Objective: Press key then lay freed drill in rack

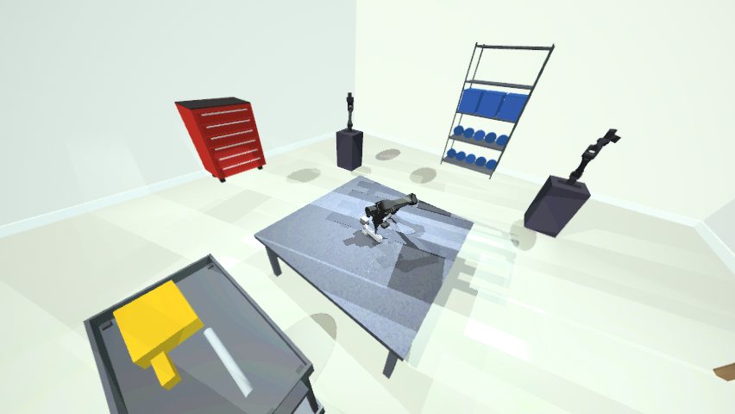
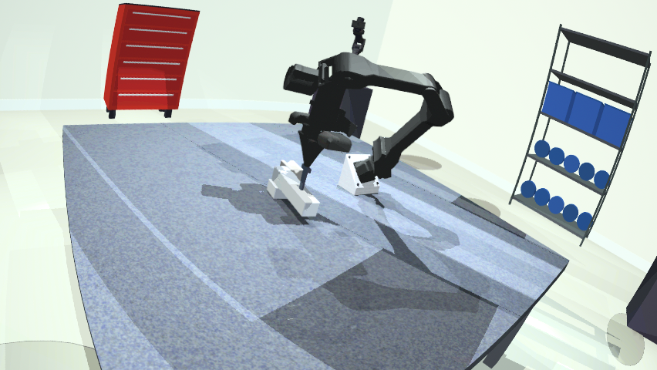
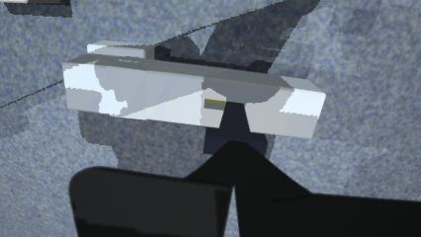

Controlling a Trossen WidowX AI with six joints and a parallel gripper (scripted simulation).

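The dark key lies 3 cm below my gripper tip. From my gripper tip the other things lie so: white block (1 cm behind, 4 cm to the right, 8 cm below); then drill (2 cm behind, 6 cm to the right, 7 cm below).
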